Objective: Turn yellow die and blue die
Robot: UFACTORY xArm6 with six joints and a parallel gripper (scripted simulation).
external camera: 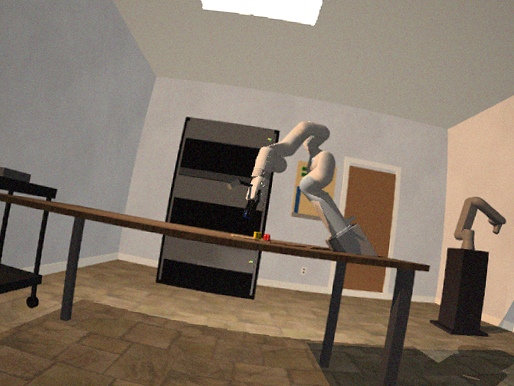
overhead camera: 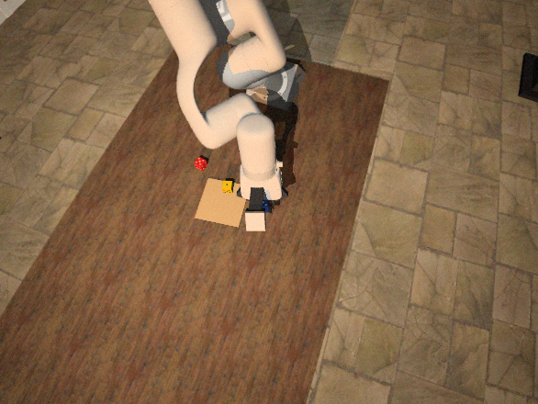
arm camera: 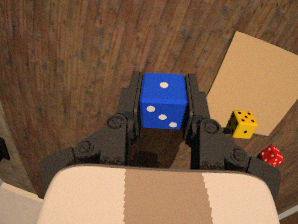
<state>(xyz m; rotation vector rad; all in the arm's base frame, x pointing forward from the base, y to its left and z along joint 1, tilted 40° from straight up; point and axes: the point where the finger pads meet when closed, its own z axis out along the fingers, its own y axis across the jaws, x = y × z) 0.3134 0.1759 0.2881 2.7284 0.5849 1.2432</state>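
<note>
Now: hand 1 cm above the blue die. Round my hand: yellow die (15 cm to the right, 9 cm below, 4 cm behind); then red die (27 cm to the right, 9 cm below, 8 cm behind); then tan mat (14 cm to the right, 10 cm below, 1 cm ahead).
</note>
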